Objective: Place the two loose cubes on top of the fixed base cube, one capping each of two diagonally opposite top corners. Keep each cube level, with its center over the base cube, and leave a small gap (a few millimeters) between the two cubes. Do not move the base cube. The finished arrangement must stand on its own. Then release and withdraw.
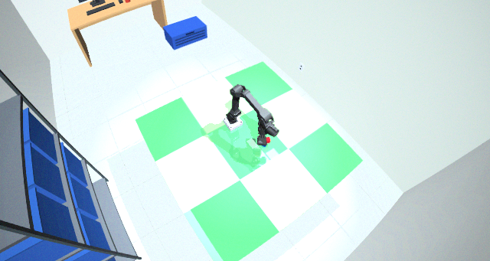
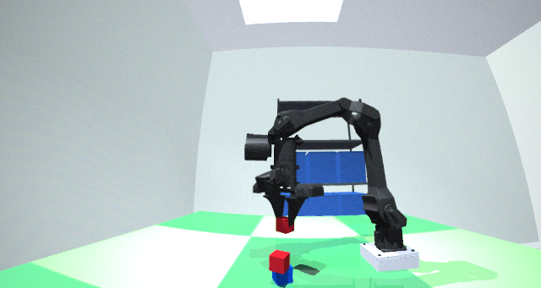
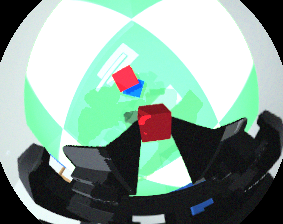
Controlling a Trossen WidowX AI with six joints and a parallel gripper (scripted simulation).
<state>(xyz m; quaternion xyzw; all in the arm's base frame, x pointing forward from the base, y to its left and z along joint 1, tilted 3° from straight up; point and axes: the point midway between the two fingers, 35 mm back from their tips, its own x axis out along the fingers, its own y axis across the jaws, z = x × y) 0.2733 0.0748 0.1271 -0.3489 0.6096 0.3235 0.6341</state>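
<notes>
Right now the red cube is 6 cm to the left of my gripper tip and 6 cm below it. Round my gripper tip: blue base cube 4 cm to the left, 10 cm below.
</notes>
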